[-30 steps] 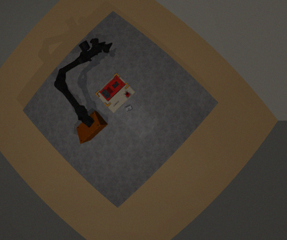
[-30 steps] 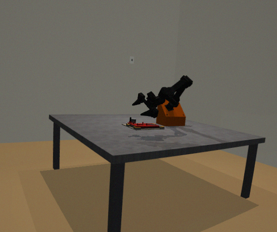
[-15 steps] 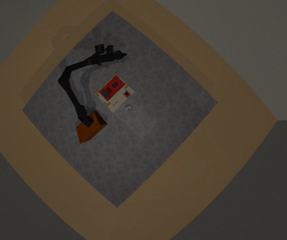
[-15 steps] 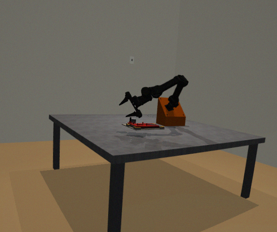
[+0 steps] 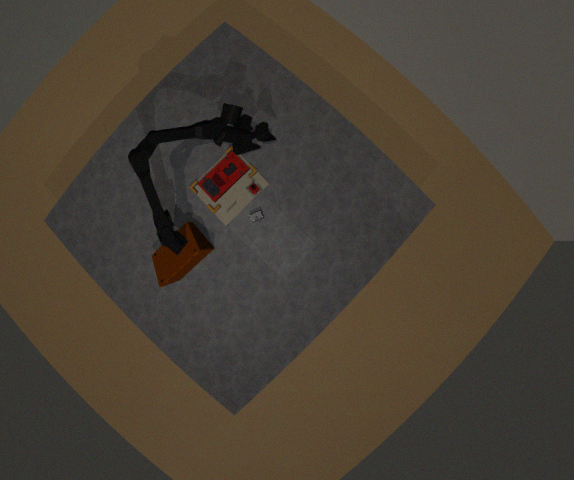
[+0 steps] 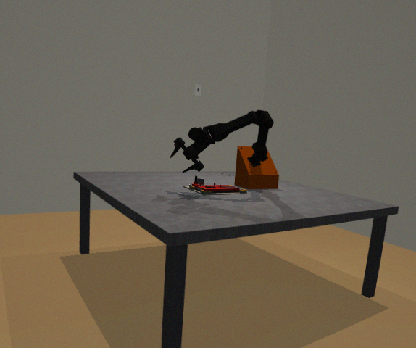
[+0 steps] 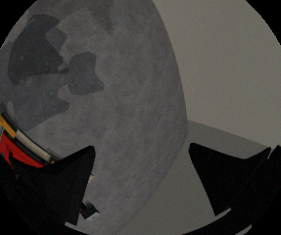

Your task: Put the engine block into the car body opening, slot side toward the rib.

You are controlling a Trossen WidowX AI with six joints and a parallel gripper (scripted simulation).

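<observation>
Right now my gripper tip is 250 mm past the grey engine block, 130 mm to the left of it and 100 mm above it.
</observation>
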